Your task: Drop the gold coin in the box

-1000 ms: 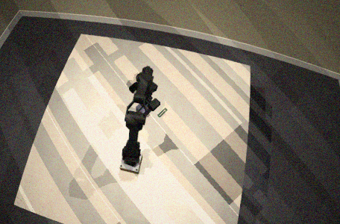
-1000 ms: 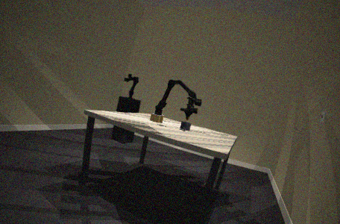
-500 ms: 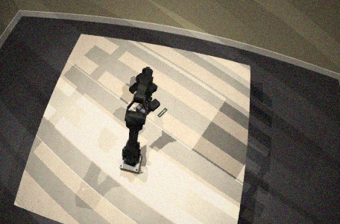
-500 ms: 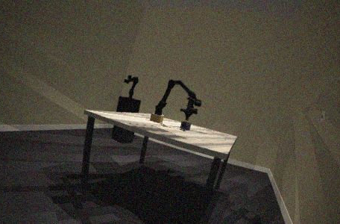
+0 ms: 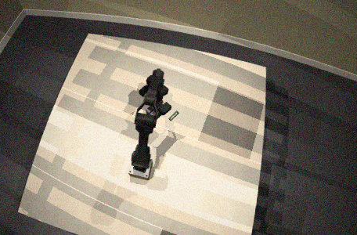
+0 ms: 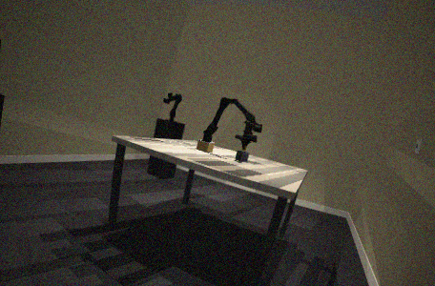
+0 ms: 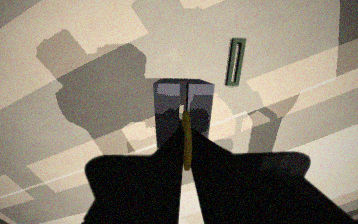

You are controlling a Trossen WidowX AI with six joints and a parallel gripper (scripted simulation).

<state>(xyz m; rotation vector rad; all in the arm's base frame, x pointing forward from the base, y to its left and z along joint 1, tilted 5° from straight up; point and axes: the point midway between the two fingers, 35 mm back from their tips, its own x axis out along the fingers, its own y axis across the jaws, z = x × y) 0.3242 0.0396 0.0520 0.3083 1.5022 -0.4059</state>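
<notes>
Right now my gripper tip is 1 cm below the gold coin.
</notes>
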